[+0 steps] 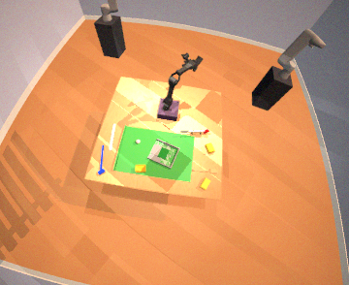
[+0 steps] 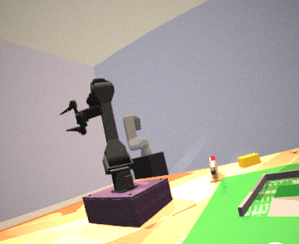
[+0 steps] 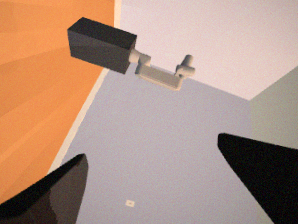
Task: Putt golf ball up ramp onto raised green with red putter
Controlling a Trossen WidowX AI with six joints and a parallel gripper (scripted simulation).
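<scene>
Now: the red putter 580 mm ahead of my gripper tip, 330 mm to the left of it and 370 mm below it. Also, from my gripper tip: white golf ball: 840 mm ahead, 190 mm to the right, 400 mm below; then blue putter: 1130 mm ahead, 460 mm to the right, 420 mm below.
</scene>
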